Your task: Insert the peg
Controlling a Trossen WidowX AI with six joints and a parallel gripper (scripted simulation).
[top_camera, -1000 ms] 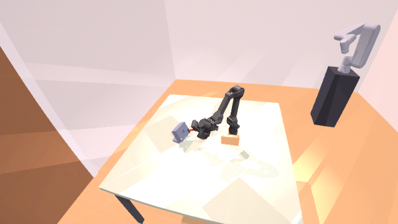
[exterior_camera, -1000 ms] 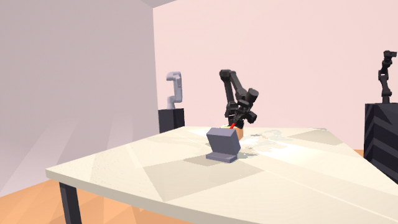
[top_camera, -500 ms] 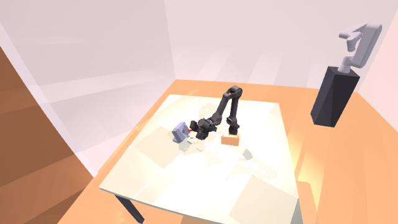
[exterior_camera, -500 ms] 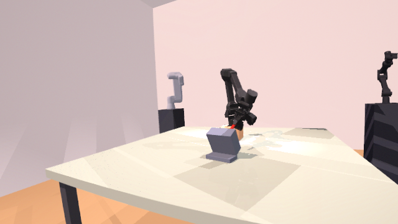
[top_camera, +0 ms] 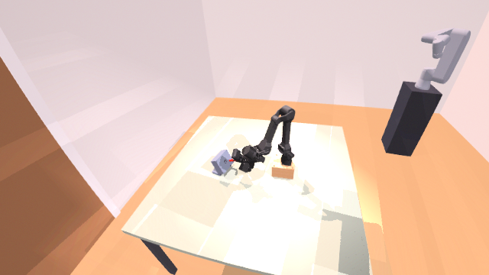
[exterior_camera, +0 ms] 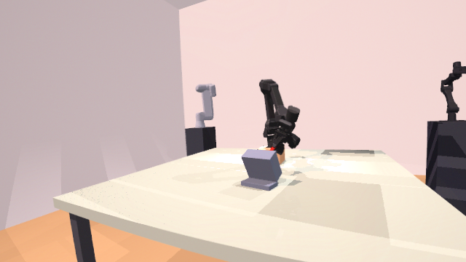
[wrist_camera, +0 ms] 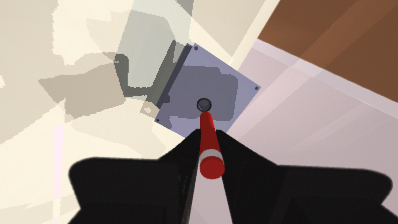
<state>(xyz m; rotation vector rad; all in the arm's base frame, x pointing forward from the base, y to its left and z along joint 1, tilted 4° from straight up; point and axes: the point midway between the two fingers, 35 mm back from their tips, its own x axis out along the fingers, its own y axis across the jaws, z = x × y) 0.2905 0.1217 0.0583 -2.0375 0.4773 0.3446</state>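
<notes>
Now: gripper tip 100 mm short of the grey-blue sloped panel, 20 mm to the left of it and 50 mm above it. The rest, counted from my gripper tip: red peg 10 mm behind, 10 mm above.
</notes>
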